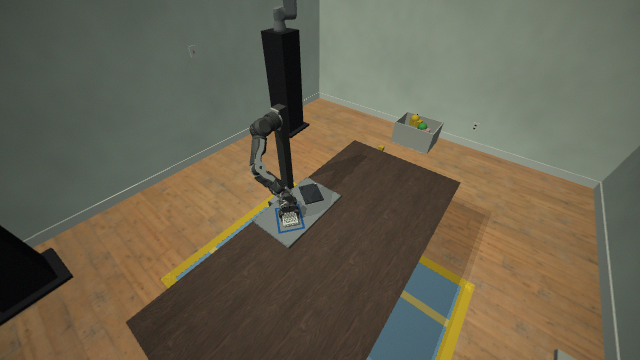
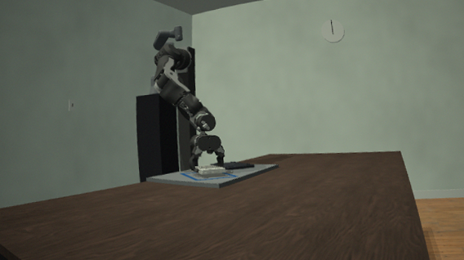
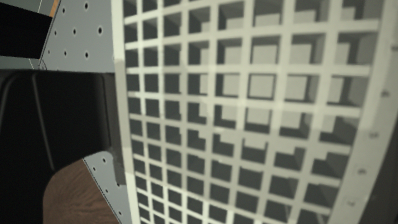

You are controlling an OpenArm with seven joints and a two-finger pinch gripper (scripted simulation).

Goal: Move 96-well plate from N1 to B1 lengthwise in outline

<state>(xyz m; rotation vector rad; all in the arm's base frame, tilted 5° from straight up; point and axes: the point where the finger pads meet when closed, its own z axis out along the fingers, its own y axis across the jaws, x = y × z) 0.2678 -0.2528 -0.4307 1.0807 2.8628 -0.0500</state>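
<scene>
Right now my hand is right at the white 96-well plate. Round my hand: black plate nest (2 cm behind, 24 cm to the left, 1 cm below).
</scene>
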